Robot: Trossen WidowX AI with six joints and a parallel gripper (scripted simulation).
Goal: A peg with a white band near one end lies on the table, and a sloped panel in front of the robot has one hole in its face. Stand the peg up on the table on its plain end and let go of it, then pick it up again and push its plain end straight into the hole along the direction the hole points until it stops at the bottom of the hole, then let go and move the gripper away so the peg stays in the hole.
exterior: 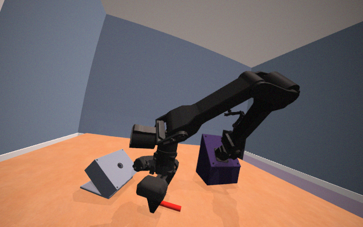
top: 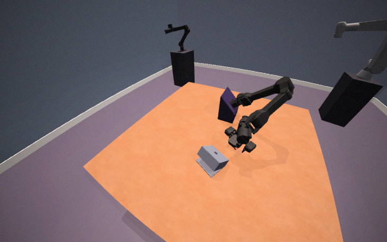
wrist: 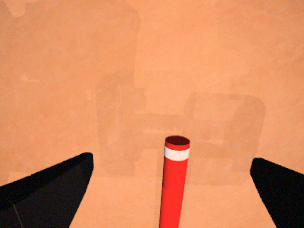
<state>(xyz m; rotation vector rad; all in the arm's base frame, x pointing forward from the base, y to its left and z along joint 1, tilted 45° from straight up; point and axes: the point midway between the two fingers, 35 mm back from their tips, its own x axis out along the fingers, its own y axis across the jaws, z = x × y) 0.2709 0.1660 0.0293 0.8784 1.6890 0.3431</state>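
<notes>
The red peg is 1 cm behind my gripper tip and 1 cm below it. The rest, counted from my gripper tip: grey sloped panel 15 cm ahead, 9 cm to the right, 3 cm above.
</notes>
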